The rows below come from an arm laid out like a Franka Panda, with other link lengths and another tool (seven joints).
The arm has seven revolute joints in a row. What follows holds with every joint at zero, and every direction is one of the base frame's.
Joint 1 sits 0.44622 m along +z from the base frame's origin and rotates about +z.
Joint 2 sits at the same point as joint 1 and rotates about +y.
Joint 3 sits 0.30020 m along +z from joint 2 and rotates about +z.
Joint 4 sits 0.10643 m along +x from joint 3 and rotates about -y.
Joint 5 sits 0.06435 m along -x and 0.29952 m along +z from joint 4 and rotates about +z.
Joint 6 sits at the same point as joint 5 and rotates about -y.
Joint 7 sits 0.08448 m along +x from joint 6 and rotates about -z.
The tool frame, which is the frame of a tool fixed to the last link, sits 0.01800 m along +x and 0.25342 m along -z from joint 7; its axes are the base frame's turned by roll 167.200, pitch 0.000 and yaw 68.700 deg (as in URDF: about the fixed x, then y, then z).
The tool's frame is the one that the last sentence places.
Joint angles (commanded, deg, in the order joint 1, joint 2, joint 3, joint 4, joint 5, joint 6, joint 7), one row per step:
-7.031, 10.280, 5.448, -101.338, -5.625, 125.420, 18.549
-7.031, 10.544, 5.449, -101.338, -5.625, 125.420, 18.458
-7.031, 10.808, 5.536, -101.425, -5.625, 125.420, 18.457
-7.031, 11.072, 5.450, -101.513, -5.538, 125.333, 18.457
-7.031, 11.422, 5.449, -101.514, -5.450, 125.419, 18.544
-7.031, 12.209, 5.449, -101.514, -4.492, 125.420, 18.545
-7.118, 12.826, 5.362, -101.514, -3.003, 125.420, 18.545
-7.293, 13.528, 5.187, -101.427, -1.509, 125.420, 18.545
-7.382, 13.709, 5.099, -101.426, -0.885, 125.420, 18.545
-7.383, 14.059, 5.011, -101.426, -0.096, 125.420, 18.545
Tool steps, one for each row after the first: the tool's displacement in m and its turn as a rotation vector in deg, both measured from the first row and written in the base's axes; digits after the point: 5 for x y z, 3 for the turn. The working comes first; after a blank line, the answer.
Tool pose at each row, in the base's axes (x y z in m, rotation vector in deg; the steps are taken from these numbers as rounded here):
0.61914, -0.03832, 0.45154, 142.272, 67.004, 22.690
0.61916, -0.03829, 0.44869, 142.365, 67.224, 22.400
0.61881, -0.03734, 0.44515, 142.530, 67.477, 22.043
0.61797, -0.03802, 0.44132, 142.881, 67.498, 21.551
0.61824, -0.03781, 0.43775, 143.181, 67.463, 21.311
0.61802, -0.03533, 0.42902, 144.560, 67.357, 20.952
0.61766, -0.03333, 0.42207, 146.431, 66.699, 21.004
0.61758, -0.03322, 0.41497, 148.378, 65.760, 21.004
0.61741, -0.03349, 0.41296, 149.153, 65.287, 21.082
0.61719, -0.03237, 0.40913, 150.143, 64.900, 21.069

0.00002, 0.00003, -0.00285, 0.010, 0.268, 0.089
-0.00033, 0.00098, -0.00639, 0.062, 0.615, 0.177
-0.00117, 0.00030, -0.01022, 0.160, 1.052, 0.055
-0.00090, 0.00051, -0.01379, 0.306, 1.307, -0.058
-0.00112, 0.00299, -0.02252, 1.285, 2.067, -0.427
-0.00148, 0.00499, -0.02947, 2.715, 2.648, -1.185
-0.00156, 0.00510, -0.03657, 4.135, 3.219, -2.135
-0.00173, 0.00483, -0.03858, 4.712, 3.377, -2.563
-0.00195, 0.00595, -0.04241, 5.454, 3.702, -2.978

